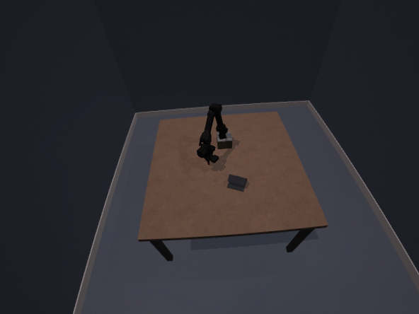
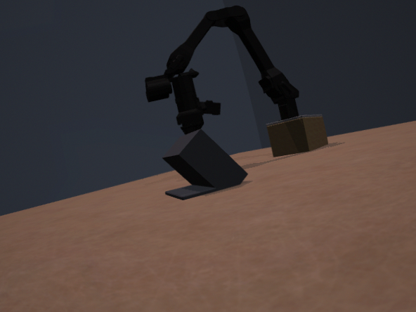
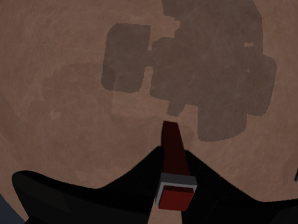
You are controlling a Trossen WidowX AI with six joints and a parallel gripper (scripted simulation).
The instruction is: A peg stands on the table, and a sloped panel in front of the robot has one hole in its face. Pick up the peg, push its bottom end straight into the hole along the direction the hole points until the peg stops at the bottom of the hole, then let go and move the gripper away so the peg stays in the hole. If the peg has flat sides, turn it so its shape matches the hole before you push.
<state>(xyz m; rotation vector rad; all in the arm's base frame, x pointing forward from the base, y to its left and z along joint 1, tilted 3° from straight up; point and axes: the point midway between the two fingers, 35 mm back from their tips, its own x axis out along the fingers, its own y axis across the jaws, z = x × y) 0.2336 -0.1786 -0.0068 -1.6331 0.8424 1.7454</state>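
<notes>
Right now my gripper tip is 22 cm short of the sloped panel, 19 cm to the right of it and 2 cm above it. From my gripper tip the other things lie so: peg (2 cm above).
</notes>
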